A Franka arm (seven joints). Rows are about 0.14 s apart.
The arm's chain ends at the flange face. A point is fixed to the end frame.
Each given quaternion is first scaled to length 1.
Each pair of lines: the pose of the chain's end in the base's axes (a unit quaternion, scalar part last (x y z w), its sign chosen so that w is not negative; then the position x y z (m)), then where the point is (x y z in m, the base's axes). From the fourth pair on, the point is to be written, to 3 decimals.
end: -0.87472, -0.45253, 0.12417, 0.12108, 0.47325, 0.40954, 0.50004
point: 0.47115 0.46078 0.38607
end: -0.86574, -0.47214, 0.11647, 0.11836, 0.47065, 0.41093, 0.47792
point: 0.46852 0.46314 0.36439
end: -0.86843, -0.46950, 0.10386, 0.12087, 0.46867, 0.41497, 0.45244
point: 0.46930 0.46888 0.33969
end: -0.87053, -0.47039, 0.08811, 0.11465, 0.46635, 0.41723, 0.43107
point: 0.471 0.472 0.319
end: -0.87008, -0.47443, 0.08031, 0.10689, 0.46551, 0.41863, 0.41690
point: 0.472 0.472 0.304
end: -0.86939, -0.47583, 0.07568, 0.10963, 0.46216, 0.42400, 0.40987
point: 0.469 0.479 0.298
